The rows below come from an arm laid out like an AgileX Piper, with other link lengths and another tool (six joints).
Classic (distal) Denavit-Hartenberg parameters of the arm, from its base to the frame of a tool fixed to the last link. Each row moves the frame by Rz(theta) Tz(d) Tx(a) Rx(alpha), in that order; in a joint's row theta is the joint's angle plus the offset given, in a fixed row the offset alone. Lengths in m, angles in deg.
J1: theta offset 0, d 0.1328, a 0, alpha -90
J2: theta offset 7.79, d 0, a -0.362, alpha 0
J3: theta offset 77.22, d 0, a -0.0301, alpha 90
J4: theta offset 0, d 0.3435, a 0, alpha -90
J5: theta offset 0, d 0, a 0, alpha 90
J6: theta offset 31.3, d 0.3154, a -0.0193, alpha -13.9
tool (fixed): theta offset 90, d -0.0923, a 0, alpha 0
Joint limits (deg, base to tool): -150..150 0..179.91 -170..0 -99.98..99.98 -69.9..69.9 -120..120
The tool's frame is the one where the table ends.
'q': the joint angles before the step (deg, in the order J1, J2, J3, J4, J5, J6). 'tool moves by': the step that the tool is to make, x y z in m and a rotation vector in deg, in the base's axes. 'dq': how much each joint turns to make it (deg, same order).
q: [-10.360 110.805 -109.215 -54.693 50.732 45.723]
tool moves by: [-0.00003 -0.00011 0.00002 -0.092 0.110 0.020]
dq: [-0.001 0.009 0.000 -0.041 0.025 -0.107]
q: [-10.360 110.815 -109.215 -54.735 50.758 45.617]
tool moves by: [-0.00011 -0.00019 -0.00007 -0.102 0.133 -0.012]
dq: [-0.001 0.018 0.000 -0.064 0.058 -0.096]
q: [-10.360 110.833 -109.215 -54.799 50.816 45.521]
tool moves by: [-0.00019 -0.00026 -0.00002 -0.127 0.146 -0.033]
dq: [0.000 0.019 0.000 -0.097 0.078 -0.089]
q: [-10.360 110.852 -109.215 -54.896 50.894 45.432]
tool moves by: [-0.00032 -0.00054 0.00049 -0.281 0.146 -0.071]
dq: [0.000 0.018 0.001 -0.282 0.086 -0.039]
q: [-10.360 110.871 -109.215 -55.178 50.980 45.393]
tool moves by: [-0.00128 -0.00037 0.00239 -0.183 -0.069 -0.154]
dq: [-0.001 -0.125 -0.092 -0.165 0.184 -0.018]
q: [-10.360 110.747 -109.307 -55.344 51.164 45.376]
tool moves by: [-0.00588 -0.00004 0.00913 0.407 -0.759 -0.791]
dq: [0.000 -0.572 -0.679 0.478 1.010 0.000]
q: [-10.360 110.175 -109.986 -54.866 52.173 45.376]
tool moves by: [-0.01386 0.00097 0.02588 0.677 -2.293 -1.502]
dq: [0.051 -1.460 -1.925 0.930 2.081 -0.059]
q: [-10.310 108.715 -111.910 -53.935 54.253 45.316]
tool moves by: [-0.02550 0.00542 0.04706 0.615 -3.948 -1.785]
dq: [0.379 -2.684 -3.412 1.152 3.288 -0.533]
